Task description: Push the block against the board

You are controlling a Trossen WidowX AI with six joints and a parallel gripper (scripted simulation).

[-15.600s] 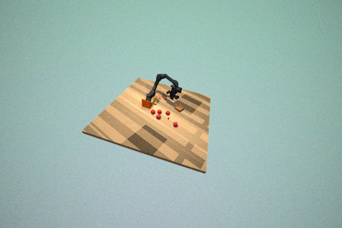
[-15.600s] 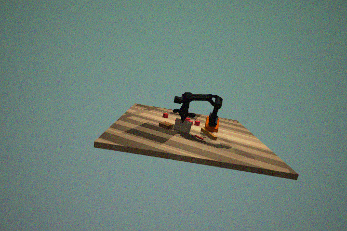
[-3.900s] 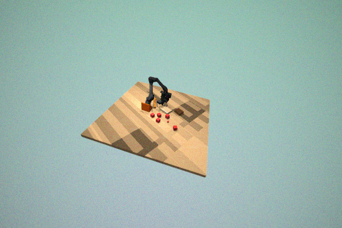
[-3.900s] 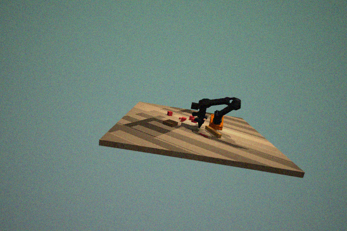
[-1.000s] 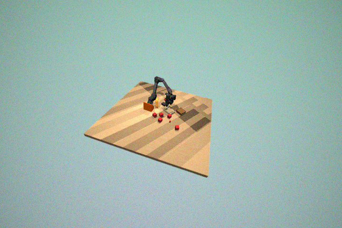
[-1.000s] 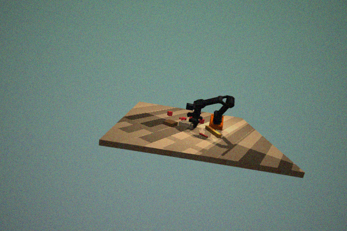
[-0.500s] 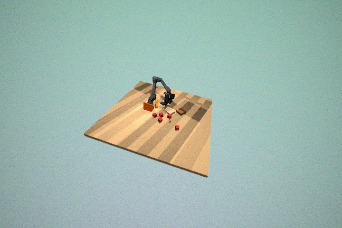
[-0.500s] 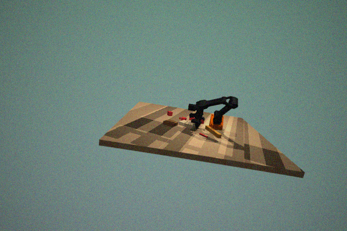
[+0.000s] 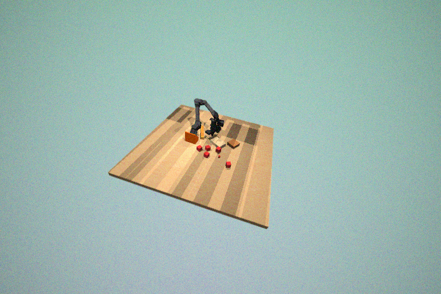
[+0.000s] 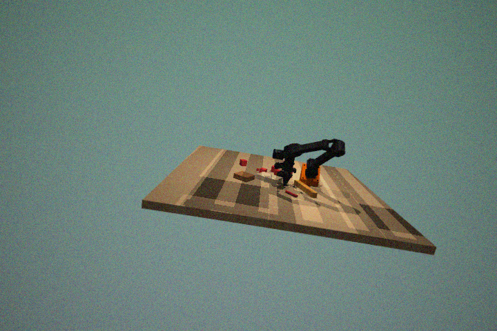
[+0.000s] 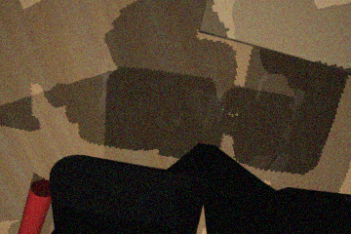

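Now: the pale flat board 90 mm ahead of my gripper tip and 90 mm to the right of it. The rest, counted from my gripper tip: flat brown square block (250 mm ahead, 50 mm to the right); thin red piece (20 mm behind, 130 mm to the left); yellow-brown bar (120 mm behind, 20 mm to the left, 10 mm above).
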